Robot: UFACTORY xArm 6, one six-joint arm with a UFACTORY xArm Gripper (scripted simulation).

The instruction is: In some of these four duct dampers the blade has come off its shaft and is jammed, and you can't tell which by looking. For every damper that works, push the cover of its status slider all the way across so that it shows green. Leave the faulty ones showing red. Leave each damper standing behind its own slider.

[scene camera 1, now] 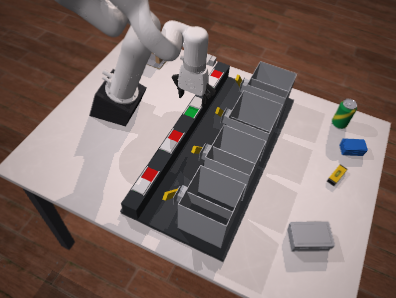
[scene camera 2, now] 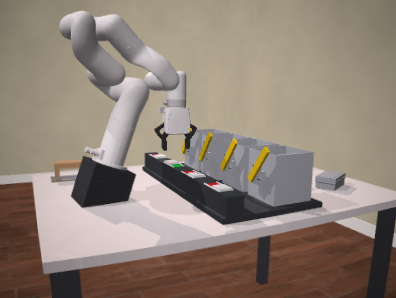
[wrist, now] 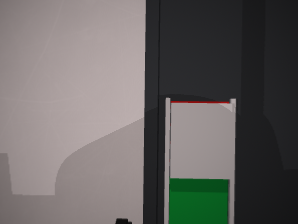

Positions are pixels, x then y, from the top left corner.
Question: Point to a grey case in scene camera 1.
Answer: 316,236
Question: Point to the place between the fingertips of my gripper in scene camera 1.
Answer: At 192,100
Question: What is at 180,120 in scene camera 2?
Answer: My gripper.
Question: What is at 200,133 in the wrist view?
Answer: A grey cover.
